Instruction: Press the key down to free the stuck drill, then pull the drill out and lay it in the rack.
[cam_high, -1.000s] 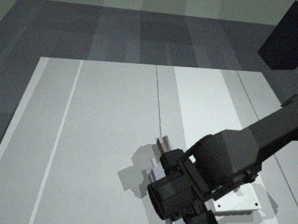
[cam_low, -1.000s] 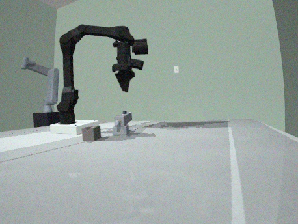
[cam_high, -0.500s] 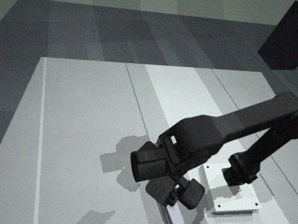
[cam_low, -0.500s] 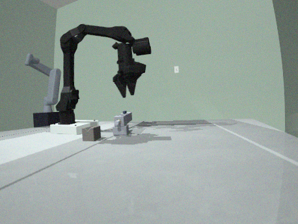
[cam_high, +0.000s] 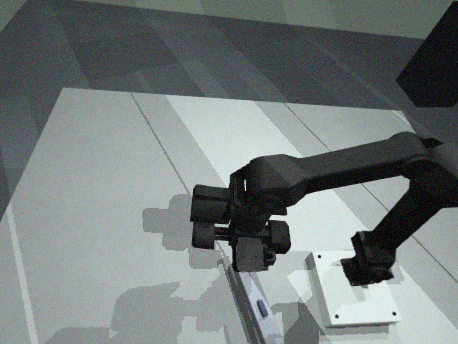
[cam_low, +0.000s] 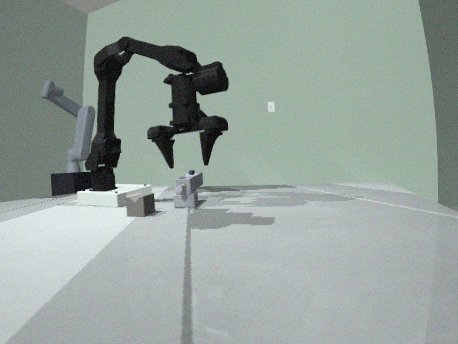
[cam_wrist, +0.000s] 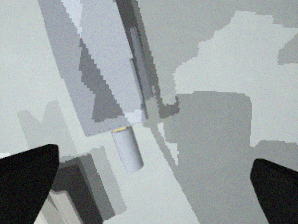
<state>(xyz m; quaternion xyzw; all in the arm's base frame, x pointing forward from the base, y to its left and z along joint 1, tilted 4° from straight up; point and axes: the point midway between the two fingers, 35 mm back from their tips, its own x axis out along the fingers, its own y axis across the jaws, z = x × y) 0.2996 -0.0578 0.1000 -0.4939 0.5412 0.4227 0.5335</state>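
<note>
My gripper tip is now 2 cm past the drill, 4 cm to the right of it and 4 cm above it. Also, from my gripper tip: blue key 4 cm behind, 12 cm to the left, 4 cm below; housing 4 cm behind, 9 cm to the left, 5 cm below; rack 8 cm behind, 8 cm to the right, 8 cm below.
</note>
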